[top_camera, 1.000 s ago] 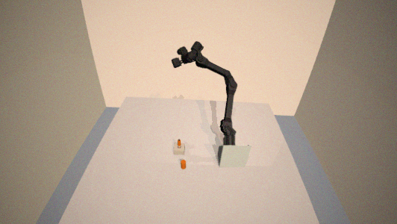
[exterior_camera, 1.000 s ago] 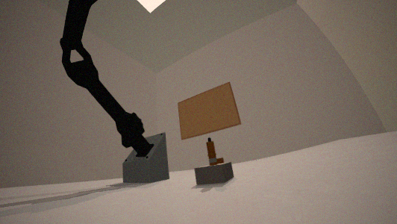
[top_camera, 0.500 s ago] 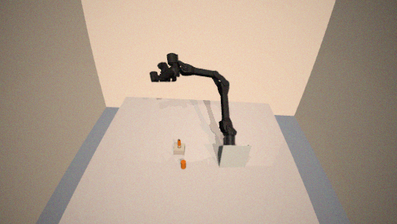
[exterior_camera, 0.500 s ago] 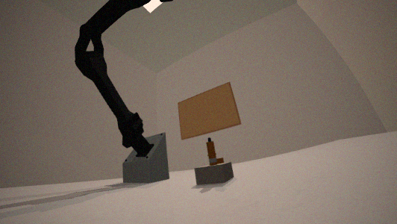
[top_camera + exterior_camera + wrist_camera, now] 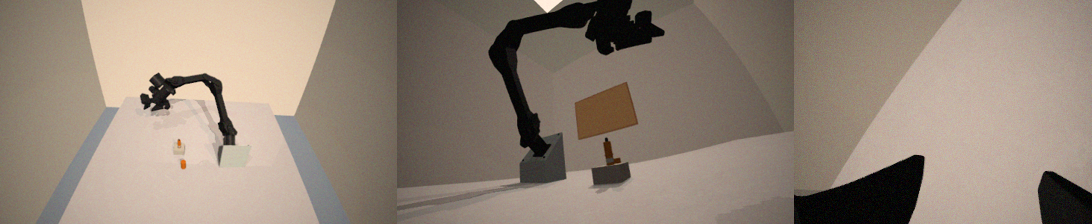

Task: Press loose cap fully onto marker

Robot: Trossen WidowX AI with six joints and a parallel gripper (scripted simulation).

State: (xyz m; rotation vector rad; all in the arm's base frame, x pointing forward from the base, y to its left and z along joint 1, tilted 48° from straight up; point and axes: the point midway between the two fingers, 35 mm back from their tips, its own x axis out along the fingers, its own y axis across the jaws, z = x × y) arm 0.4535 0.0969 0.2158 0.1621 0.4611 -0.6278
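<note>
Right now my gripper tip is 24 cm above the orange cap, 23 cm past it and 19 cm to the right of it. Also, from my gripper tip: brown-orange marker: 19 cm below, 19 cm behind, 6 cm to the left; then grey holder block: 25 cm below, 19 cm behind, 6 cm to the left.
</note>
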